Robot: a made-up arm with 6 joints.
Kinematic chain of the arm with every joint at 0, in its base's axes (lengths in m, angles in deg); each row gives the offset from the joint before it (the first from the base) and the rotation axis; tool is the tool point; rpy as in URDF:
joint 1: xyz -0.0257 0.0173 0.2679 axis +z
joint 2: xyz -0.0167 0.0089 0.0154 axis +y
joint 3: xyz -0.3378 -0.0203 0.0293 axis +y
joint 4: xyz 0.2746 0.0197 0.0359 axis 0.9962 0 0.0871
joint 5: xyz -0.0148 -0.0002 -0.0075 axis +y
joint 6: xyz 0.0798 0.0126 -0.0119 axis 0.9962 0 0.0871
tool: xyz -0.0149 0.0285 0.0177 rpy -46.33 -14.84 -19
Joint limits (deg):
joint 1: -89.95..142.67
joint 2: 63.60..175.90
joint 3: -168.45..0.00
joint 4: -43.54..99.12
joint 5: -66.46..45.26
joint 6: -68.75..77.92
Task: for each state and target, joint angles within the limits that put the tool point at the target. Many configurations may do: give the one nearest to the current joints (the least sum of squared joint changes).
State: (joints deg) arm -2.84 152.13 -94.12 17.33 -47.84 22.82
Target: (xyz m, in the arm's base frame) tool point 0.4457 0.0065 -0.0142
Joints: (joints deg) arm -6.27 175.90 -100.70 30.86 -13.54 -3.96
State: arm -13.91 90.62 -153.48 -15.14 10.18 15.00
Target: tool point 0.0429 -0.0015 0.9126
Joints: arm -35.41 76.03 -141.28 -29.34 25.88 17.11
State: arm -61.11 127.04 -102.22 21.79 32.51 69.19
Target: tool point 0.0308 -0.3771 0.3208
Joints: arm -85.03 120.80 -72.04 18.30 39.10 73.26
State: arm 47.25 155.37 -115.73 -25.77 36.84 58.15
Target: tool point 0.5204 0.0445 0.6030
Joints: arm 2.36 132.74 -146.66 -28.21 29.71 61.43
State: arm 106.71 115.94 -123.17 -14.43 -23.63 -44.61
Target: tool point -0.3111 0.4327 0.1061
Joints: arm 118.86 159.10 -101.27 -16.73 -19.66 -46.59
